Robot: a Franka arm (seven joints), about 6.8 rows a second.
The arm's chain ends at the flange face. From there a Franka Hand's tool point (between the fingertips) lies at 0.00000 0.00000 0.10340 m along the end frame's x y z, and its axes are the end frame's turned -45 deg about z.
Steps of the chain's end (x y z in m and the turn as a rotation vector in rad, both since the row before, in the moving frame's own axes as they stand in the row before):
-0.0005 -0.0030 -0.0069 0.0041 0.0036 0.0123
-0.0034 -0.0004 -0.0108 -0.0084 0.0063 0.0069
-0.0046 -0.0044 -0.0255 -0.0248 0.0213 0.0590
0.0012 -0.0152 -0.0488 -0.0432 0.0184 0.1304
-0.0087 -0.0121 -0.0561 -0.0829 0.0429 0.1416
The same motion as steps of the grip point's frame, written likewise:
0.0023 -0.0025 -0.0069 0.0004 0.0054 0.0123
-0.0023 -0.0016 -0.0108 -0.0104 -0.0015 0.0069
-0.0005 -0.0030 -0.0256 -0.0326 -0.0025 0.0590
0.0095 -0.0055 -0.0489 -0.0436 -0.0175 0.1304
-0.0012 -0.0058 -0.0565 -0.0890 -0.0283 0.1416

